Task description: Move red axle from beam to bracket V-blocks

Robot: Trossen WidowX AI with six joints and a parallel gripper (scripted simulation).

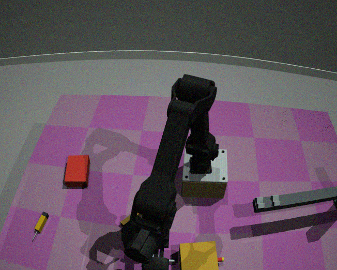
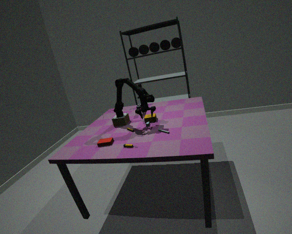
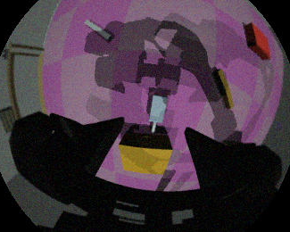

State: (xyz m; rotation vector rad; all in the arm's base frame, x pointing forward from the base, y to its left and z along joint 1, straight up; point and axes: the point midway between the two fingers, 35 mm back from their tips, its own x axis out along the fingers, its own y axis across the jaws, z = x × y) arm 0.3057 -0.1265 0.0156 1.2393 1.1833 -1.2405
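The grey-blue peg lies 1 cm to the left of my gripper tip and 5 cm below it. The rest, counted from my gripper tip: small yellow screwdriver: 9 cm behind, 39 cm to the right, 6 cm below; brown rod: 16 cm behind, 8 cm to the right, 6 cm below; yellow beam: 1 cm ahead, 11 cm to the left, 4 cm below.
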